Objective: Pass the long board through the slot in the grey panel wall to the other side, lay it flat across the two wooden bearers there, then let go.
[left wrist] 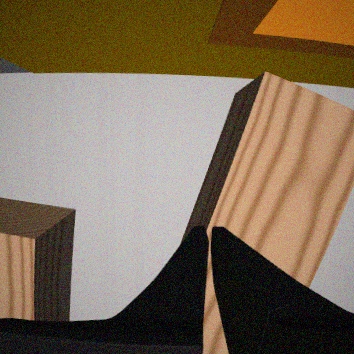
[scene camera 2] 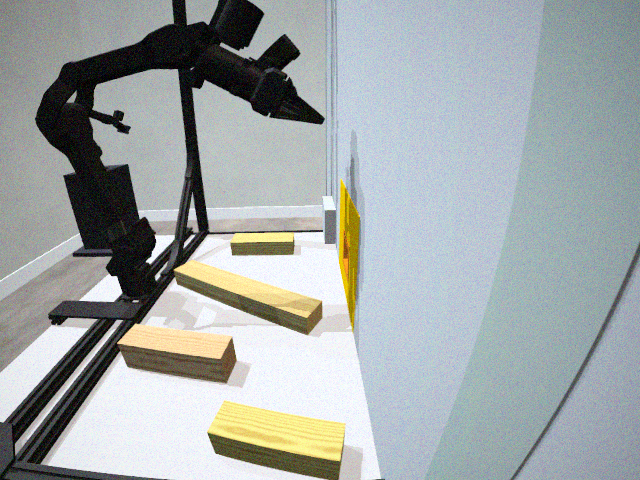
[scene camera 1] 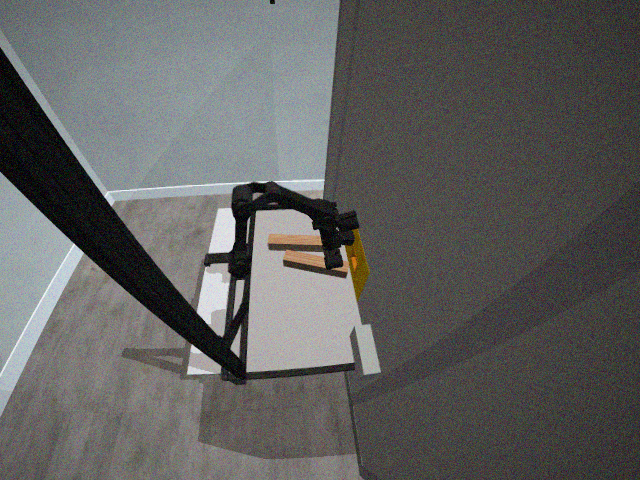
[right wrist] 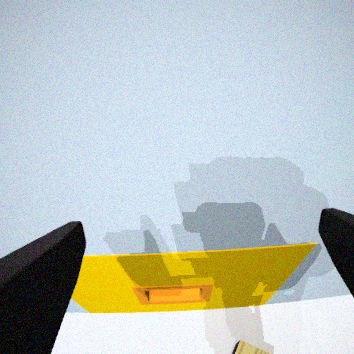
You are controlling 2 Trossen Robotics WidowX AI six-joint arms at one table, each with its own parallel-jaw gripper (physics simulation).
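Places are measured from the left arm's base along level axes (x right, y ahead, z up), in centimetres.
Where they show: left gripper, fingertip midpoint: (left wrist: 206,236); right gripper, fingertip midpoint: (scene camera 2: 322,121) (right wrist: 203,226); left arm's base, link origin: (scene camera 1: 240,272); right arm's base, link origin: (scene camera 2: 139,291).
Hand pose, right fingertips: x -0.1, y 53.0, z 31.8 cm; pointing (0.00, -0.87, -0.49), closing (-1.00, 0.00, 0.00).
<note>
Each offset is from my right fingertips to the centre of the thing. "spot": to the spot under its first point.
My left gripper (scene camera 1: 334,264) (left wrist: 206,236) is shut and empty, its fingertips together over a light wooden board {dx -1.7, dy -23.5, dz -31.4 cm} (scene camera 1: 305,260) (left wrist: 295,175) lying slanted on the table, one end near the wall. A second board {dx -12.6, dy -29.5, dz -31.4 cm} (scene camera 1: 292,241) (left wrist: 20,275) lies beside it. The orange slot {spot: dx +1.3, dy -9.1, dz -27.4 cm} (scene camera 1: 354,262) (left wrist: 310,20) (right wrist: 175,295) sits in a yellow plate (scene camera 2: 353,268) (right wrist: 107,280) on the grey panel wall (scene camera 1: 465,155) (scene camera 2: 439,155). My right gripper (scene camera 2: 322,121) (right wrist: 203,226) is open and empty, high beside the wall. Below it in scene camera 2 lie a longer wooden piece {dx +0.0, dy +16.6, dz -31.8 cm} (scene camera 2: 248,294) and shorter pieces {dx +23.8, dy +15.0, dz -31.8 cm} (scene camera 2: 262,243) {dx -17.7, dy +22.8, dz -31.2 cm} (scene camera 2: 177,351) {dx -31.2, dy +6.3, dz -31.5 cm} (scene camera 2: 276,436); which are the bearers is unclear.
A pale upright block (scene camera 1: 367,348) (scene camera 2: 329,219) stands against the wall by each table's far or near end. Black frame rails (scene camera 1: 247,320) (scene camera 2: 77,372) run along the tables, and a black post (scene camera 2: 188,103) rises behind my right arm.
</note>
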